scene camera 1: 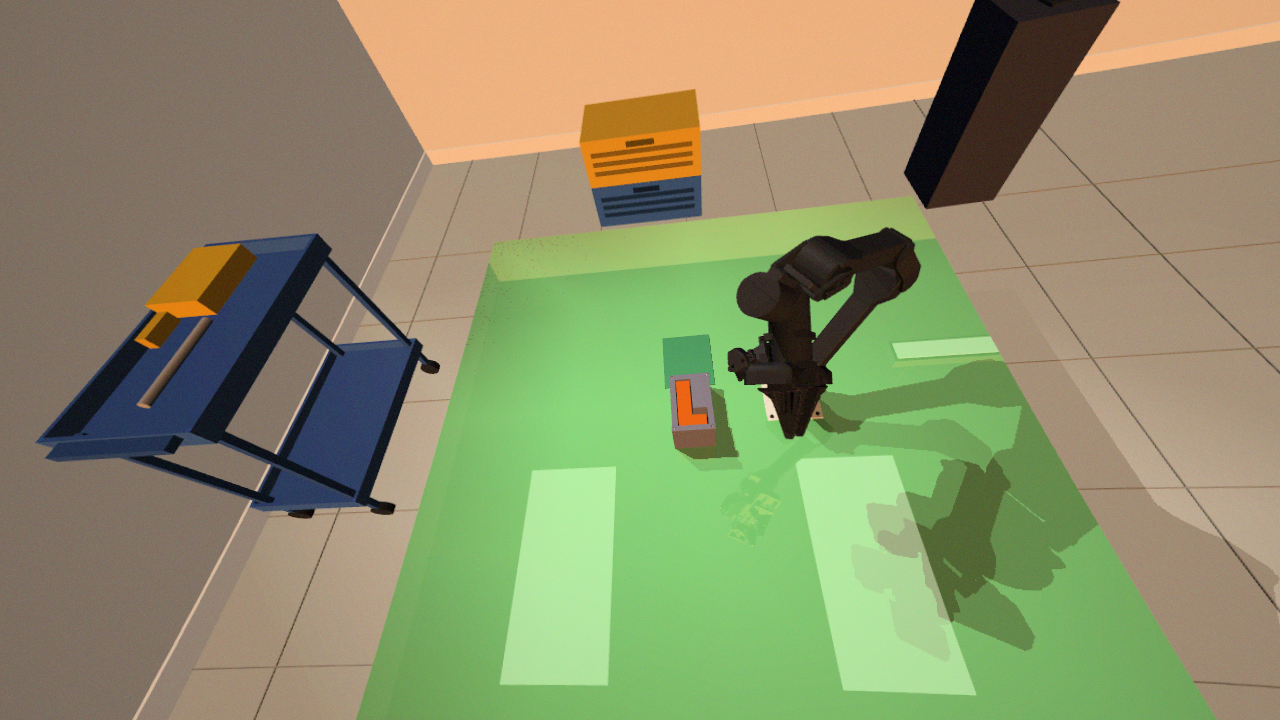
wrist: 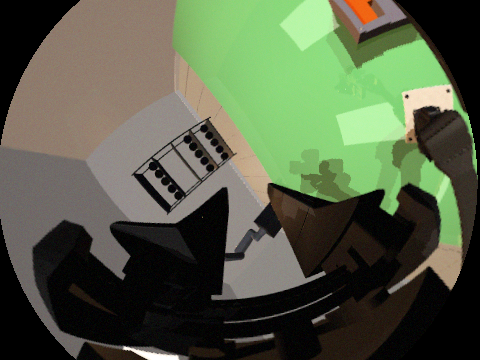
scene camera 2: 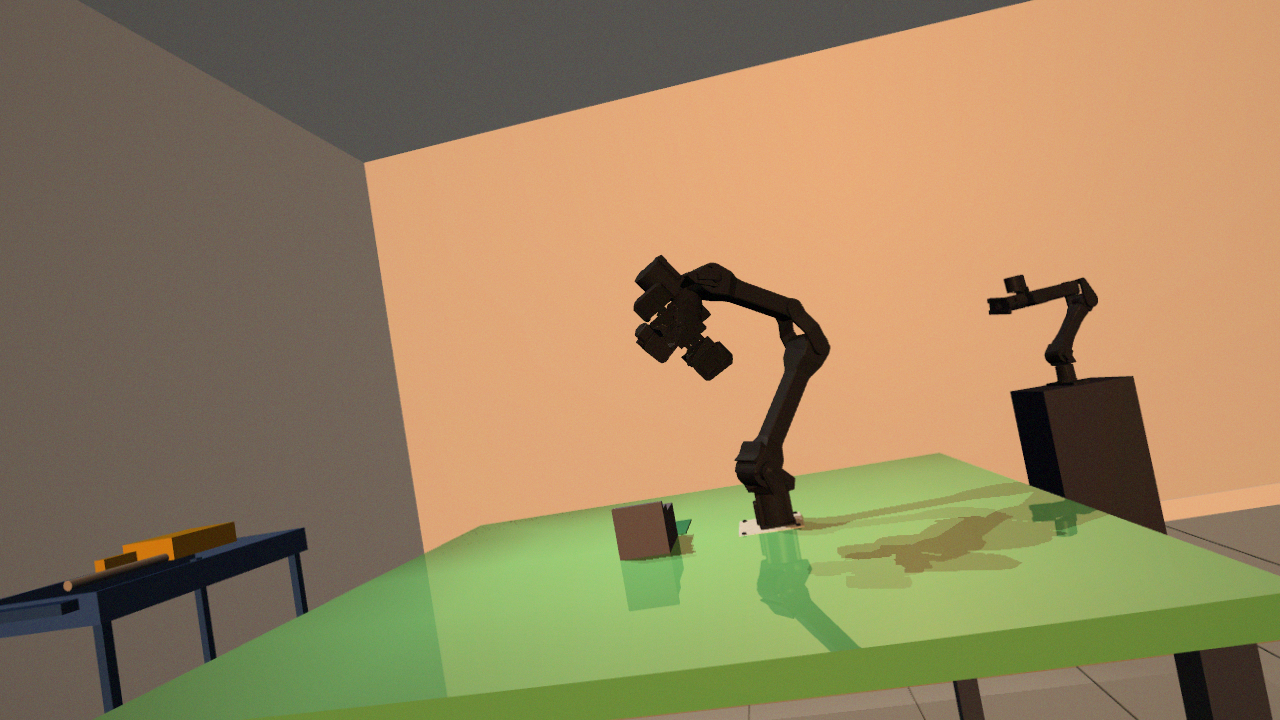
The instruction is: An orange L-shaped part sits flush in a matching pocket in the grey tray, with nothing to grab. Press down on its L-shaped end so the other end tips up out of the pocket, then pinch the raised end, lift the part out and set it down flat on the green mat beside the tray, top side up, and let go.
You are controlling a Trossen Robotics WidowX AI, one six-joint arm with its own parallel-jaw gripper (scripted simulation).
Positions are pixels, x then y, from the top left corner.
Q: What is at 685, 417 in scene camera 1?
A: An orange L-shaped part.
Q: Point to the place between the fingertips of my gripper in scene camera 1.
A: At 794, 437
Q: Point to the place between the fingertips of my gripper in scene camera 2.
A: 681, 355
